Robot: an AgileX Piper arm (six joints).
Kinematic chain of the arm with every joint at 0, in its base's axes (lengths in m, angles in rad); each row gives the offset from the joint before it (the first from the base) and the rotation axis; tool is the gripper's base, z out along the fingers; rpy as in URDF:
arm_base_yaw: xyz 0 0 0.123 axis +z
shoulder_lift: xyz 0 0 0 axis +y
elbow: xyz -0.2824 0 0.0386 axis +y
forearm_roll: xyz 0.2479 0 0.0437 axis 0.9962 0 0.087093
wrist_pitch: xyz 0 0 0 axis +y
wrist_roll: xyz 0.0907 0 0.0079 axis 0.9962 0 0.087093
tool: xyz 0 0 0 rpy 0 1.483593 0
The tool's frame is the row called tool.
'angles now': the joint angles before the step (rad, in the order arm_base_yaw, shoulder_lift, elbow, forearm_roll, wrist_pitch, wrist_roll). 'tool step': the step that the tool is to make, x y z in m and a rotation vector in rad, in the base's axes. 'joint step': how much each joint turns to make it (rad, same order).
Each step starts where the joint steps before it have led.
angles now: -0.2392 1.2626 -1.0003 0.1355 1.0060 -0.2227
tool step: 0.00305 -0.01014 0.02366 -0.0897 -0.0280 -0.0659
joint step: -0.0001 0.0000 -0.0888 -0.1192 0.0345 0.0920
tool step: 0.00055 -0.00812 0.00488 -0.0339 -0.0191 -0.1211
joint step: -0.0028 0.0021 -0.0166 -0.0904 -0.0087 0.1400
